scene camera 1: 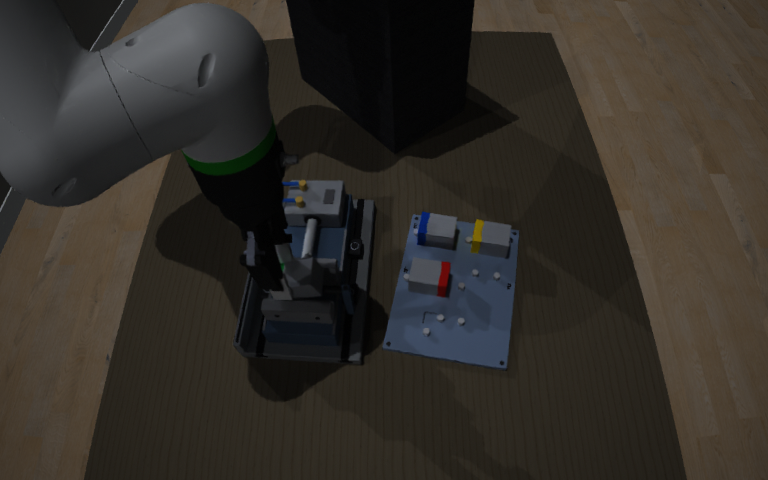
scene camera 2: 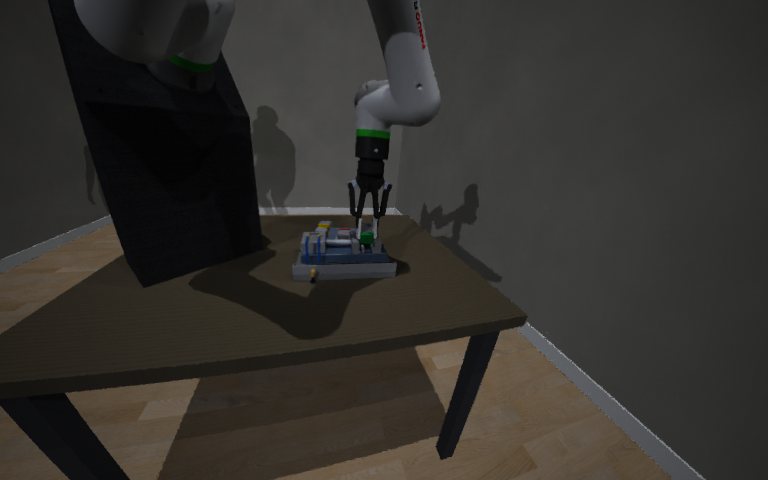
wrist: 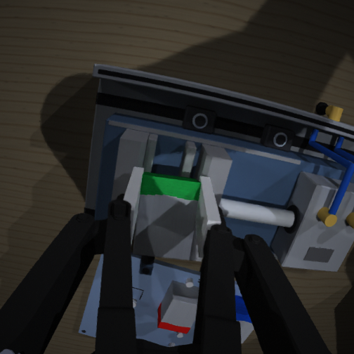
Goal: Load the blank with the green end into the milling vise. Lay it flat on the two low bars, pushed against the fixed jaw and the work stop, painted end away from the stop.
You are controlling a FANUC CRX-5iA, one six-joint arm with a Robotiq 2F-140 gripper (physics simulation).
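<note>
My gripper is shut on the blank with the green end, gripping its two long sides. The blank is about level, above the gap between the fixed jaw and the moving jaw of the vise. In scene camera 2 its green end shows at about the jaw tops or slightly above. The green end faces the tray's side wall, away from the pegged plate. Two low bars show beyond it. The blank hides any contact and the stop in the wrist view.
The vise stands in a grey tray. Beside it, a light blue pegged plate holds blue-ended, yellow-ended and red-ended blanks. The cylinder block has blue hoses. A tall black pedestal stands behind.
</note>
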